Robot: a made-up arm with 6 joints.
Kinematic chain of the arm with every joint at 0, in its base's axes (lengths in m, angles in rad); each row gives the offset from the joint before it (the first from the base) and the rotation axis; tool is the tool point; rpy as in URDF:
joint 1: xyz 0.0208 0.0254 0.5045 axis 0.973 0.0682 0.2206
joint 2: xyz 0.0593 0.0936 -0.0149 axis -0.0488 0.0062 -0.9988
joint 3: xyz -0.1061 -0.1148 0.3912 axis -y
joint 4: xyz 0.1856 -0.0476 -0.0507 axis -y
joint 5: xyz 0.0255 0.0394 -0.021 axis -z
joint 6: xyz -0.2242 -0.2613 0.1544 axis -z
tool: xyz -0.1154 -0.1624 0.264 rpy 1.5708 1.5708 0
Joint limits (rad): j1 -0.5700..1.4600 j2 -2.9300..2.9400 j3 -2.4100..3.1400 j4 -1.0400..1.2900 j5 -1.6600..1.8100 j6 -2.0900..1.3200
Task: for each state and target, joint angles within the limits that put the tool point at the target. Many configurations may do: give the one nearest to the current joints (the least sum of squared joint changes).
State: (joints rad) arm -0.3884 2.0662 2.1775 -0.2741 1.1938 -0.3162
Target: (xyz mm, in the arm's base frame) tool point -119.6 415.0 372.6
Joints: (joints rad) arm -0.1720 1.7832 2.2629 -0.1138 0.7716 -0.4567
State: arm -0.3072 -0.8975 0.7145 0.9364 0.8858 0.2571
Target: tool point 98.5 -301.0 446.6
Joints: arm -0.0456 -0.9709 0.5948 0.9535 0.5974 0.1434
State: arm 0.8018 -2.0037 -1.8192 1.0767 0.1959 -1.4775
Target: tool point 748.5 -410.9 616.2
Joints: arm 1.2765 -1.7115 -1.5600 1.2900 0.3836 -1.2623
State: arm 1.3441 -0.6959 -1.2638 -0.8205 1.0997 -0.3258
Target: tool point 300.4 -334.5 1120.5
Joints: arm 1.3584 -0.9643 -1.1401 -0.6756 1.3829 -0.2081
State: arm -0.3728 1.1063 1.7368 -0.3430 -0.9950 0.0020
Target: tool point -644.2 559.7 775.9
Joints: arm -0.3289 1.2678 1.8094 -0.0613 -0.5381 0.1894
